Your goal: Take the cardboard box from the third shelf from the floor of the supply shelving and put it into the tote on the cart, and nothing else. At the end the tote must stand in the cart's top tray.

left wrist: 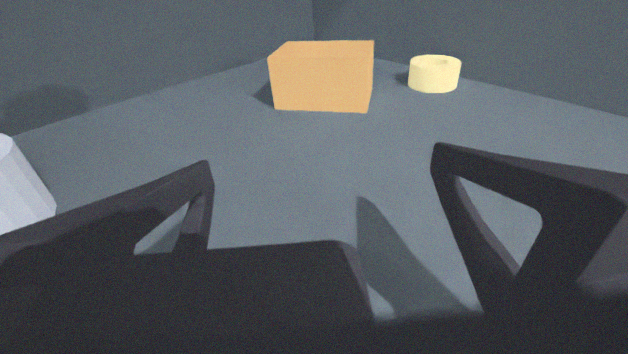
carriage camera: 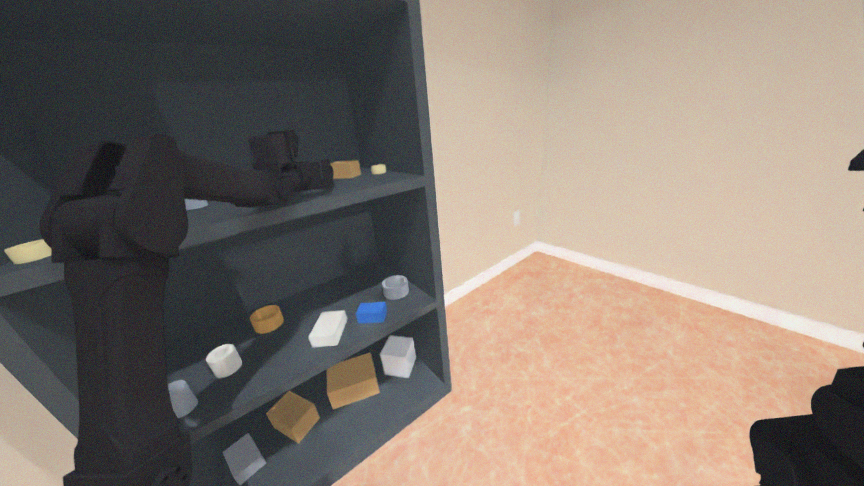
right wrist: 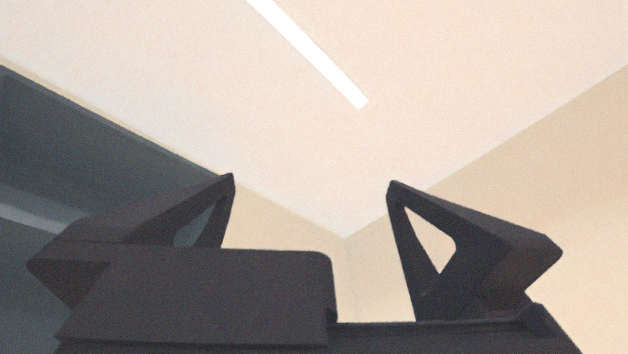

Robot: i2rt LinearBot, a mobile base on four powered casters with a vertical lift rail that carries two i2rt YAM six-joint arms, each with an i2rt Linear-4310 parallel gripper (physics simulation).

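Frame: origin at the left arm's base, x ahead, y left, z up, level; metres.
Seen in the pictures: left gripper, fingertip midpoint: [left wrist: 322,164] [carriage camera: 315,171]; right gripper, fingertip midpoint: [right wrist: 312,185].
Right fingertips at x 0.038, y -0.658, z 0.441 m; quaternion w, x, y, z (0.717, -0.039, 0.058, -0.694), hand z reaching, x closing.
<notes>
Pixels of each thing's top centre, then the offset from my right fingertips to it. "spot": a spot on its surface instead.
- cardboard box at its top centre: [left wrist: 323,48] [carriage camera: 342,162] dy +0.655, dx +0.801, dz -0.118 m
- pale yellow ring at its top centre: [left wrist: 435,61] [carriage camera: 378,165] dy +0.538, dx +0.818, dz -0.143 m
- whitish object at a spot on its surface: [left wrist: 22,185] spot: dy +0.842, dx +0.641, dz -0.138 m
- yellow bowl at its top centre: [carriage camera: 27,244] dy +1.045, dx +0.239, dz -0.143 m
- blue block at its top centre: [carriage camera: 370,307] dy +0.598, dx +0.602, dz -0.585 m
- white block at its top centre: [carriage camera: 327,323] dy +0.726, dx +0.534, dz -0.585 m
The cardboard box [carriage camera: 346,169] [left wrist: 321,80] is a tan block standing on the third shelf of the dark grey supply shelving [carriage camera: 436,241], near its right end. My left gripper [left wrist: 322,164] is open and empty, low over the same shelf. Its fingertips point toward the box, which stands a little beyond them and left of the middle between them in the left wrist view. In the carriage camera the left gripper hides part of the box. My right gripper [right wrist: 312,185] is open and empty, pointing up toward the ceiling. The cart and the tote do not show.
A pale yellow ring [carriage camera: 378,169] [left wrist: 434,74] stands right of the box. A whitish object [left wrist: 22,185] stands left of the left gripper. A yellow bowl [carriage camera: 29,251] stands farther left. Lower shelves hold a blue block [carriage camera: 371,312], a white block [carriage camera: 328,328], cups and brown boxes [carriage camera: 352,380].
</notes>
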